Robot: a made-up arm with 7 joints. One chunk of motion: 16 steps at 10 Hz.
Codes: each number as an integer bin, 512 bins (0 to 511) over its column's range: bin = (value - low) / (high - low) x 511, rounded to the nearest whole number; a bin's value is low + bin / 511 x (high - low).
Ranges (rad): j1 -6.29..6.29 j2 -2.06..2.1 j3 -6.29..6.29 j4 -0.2..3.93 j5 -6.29..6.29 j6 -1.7..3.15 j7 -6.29..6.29
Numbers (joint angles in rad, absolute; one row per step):
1: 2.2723 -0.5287 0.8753 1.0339 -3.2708 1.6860 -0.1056
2: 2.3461 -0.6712 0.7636 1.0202 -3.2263 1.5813 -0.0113
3: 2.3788 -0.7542 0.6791 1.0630 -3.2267 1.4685 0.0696
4: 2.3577 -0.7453 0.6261 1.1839 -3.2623 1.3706 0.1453
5: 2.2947 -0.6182 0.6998 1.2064 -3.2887 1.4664 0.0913
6: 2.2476 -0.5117 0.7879 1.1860 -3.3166 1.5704 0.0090
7: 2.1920 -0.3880 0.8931 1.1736 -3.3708 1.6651 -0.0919
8: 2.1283 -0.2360 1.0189 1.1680 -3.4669 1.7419 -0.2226
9: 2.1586 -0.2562 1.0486 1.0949 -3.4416 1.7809 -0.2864
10: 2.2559 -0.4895 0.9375 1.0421 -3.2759 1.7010 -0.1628
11: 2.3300 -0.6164 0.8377 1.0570 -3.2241 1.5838 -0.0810
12: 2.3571 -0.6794 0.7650 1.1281 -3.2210 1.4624 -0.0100
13: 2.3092 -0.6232 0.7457 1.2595 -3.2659 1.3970 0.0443
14: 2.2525 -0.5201 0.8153 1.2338 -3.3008 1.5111 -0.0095
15: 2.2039 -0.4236 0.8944 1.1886 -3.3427 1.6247 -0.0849
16: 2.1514 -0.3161 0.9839 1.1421 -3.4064 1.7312 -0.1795
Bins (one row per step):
1: 348 188 291 153 123 357 251
2: 351 171 287 151 124 346 255
3: 352 160 283 156 124 334 258
4: 351 161 281 171 123 324 261
5: 349 177 284 174 122 334 259
6: 347 190 288 171 121 345 256
7: 345 205 292 170 119 355 252
8: 342 224 297 169 115 363 246
9: 343 222 298 160 116 367 244
10: 347 193 294 154 122 358 249
11: 350 177 290 156 125 346 252
12: 351 170 287 164 125 333 255
13: 349 176 286 181 123 326 257
14: 347 189 289 177 121 338 255
15: 345 201 292 172 120 350 252
16: 343 214 295 166 117 362 248

